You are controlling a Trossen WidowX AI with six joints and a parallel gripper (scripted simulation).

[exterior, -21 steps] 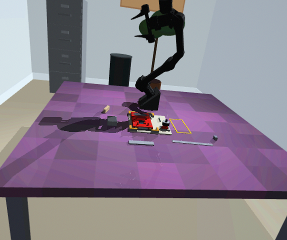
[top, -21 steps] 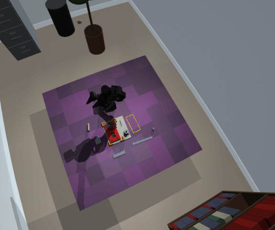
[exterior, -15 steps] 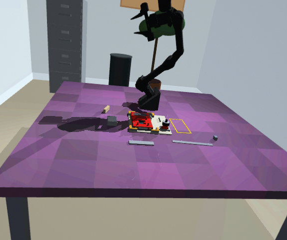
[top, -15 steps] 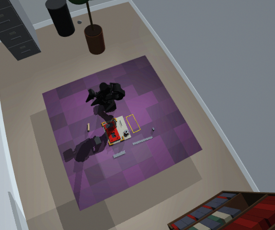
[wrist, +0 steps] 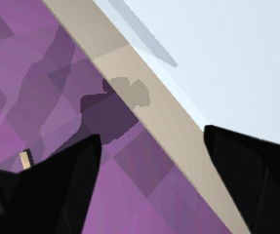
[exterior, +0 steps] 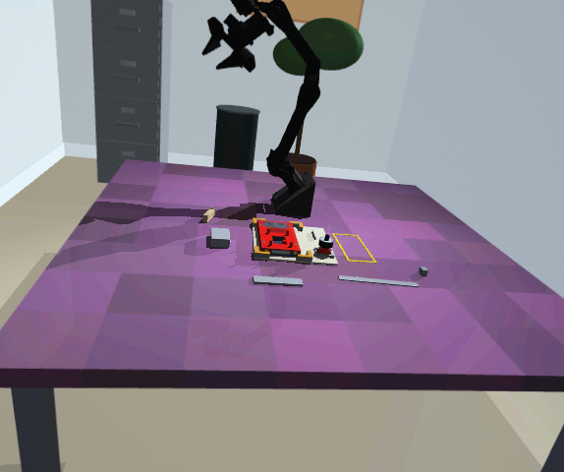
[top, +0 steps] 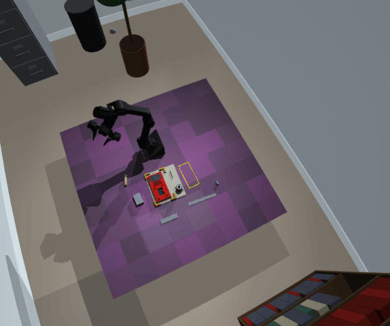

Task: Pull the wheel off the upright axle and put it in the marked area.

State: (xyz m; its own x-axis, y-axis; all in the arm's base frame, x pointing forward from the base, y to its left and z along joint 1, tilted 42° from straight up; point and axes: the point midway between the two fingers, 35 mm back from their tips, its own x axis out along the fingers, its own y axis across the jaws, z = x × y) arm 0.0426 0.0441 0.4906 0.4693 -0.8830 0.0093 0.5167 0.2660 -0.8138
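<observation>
Now: the black wheel 26 cm ahead of my gripper tip, 39 cm to the left of it and 41 cm below it. Round my gripper tip: tan block 9 cm ahead, 4 cm to the left, 44 cm below; then grey block 25 cm ahead, 10 cm to the left, 44 cm below; then short grey bar 44 cm ahead, 27 cm to the left, 45 cm below.
</observation>
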